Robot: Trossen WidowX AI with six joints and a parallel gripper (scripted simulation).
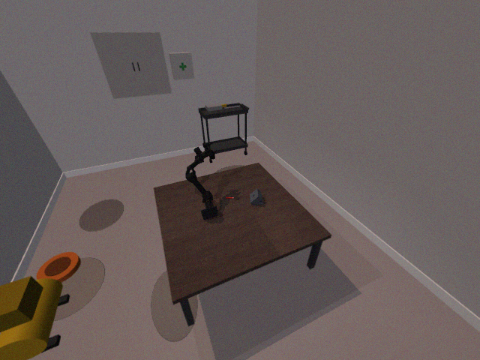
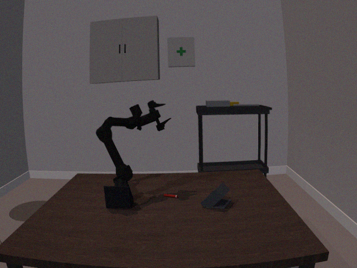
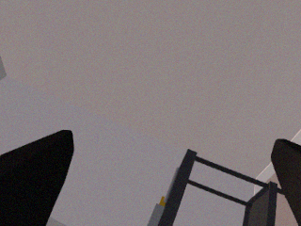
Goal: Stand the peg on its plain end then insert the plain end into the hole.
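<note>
My gripper tip is now 6 cm short of the red peg, 36 cm to the left of it and 43 cm above it. Also, from my gripper tip: grey sloped panel: 28 cm ahead, 46 cm to the right, 39 cm below.
</note>
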